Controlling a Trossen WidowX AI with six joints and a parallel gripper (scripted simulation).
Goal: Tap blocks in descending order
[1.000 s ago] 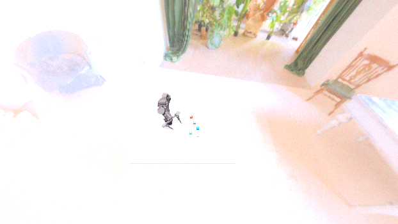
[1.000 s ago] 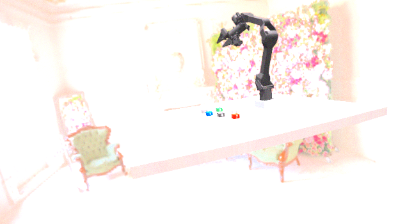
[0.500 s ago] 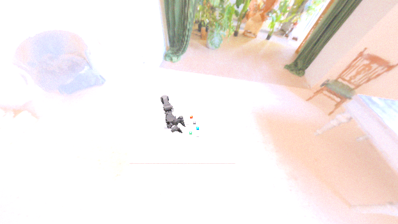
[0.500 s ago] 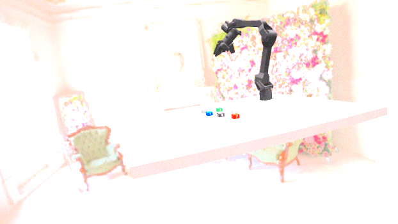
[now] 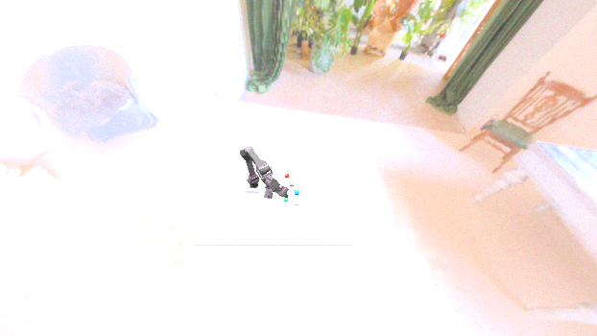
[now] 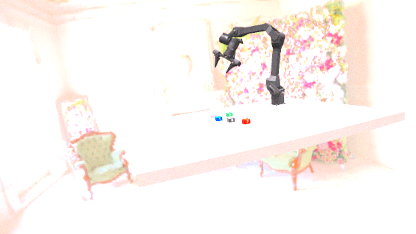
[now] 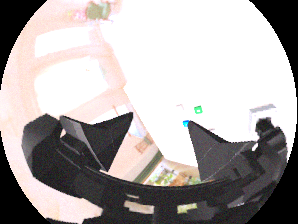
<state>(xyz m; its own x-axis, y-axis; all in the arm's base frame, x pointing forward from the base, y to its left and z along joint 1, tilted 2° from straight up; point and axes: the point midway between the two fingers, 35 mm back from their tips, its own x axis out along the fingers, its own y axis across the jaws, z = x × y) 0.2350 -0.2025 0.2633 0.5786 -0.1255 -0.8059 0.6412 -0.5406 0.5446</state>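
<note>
Now: the green block 1 cm ahead of my gripper tip, 12 cm to the left of it and 26 cm below it. Round my gripper tip: red block: 1 cm behind, 35 cm to the left, 26 cm below; then blue block: 9 cm ahead, 19 cm to the left, 26 cm below.
</note>
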